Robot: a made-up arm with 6 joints.
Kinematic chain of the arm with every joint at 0, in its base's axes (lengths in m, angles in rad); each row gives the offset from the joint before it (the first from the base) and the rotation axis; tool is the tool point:
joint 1: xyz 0 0 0.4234 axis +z
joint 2: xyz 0 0 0 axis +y
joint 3: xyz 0 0 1.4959 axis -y
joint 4: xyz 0 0 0 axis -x
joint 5: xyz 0.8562 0 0 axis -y
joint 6: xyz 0 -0.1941 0 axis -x
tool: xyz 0 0 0
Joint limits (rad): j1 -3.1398..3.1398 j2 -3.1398..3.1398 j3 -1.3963..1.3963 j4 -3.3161..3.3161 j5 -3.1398..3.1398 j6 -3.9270..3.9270
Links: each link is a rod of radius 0.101 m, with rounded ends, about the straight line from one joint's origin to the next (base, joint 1, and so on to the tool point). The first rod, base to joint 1, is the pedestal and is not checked.
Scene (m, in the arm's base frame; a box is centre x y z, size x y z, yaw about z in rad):
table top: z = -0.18
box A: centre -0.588 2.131 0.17 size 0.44 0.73 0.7 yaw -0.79
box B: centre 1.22 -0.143 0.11 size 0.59 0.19 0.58 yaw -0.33
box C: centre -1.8 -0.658 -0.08 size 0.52 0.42 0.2 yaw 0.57
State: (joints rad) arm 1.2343 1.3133 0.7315 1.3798 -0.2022 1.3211
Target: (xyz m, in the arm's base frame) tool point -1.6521 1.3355 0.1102
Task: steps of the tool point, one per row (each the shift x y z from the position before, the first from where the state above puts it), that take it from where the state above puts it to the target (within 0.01 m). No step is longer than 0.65 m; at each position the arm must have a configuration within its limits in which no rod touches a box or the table.
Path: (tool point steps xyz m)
1: -0.2262 0.0811 0.3510
2: -0.2433 -0.0118 0.3522
3: -0.2348 -0.1064 0.3379
4: -0.2024 -0.1934 0.3082
5: -0.4538 0.1577 -0.4068
6: -0.4635 -0.0579 -0.4497
7: -0.3821 -0.2585 -0.4546
8: -0.2292 -0.4027 -0.4211

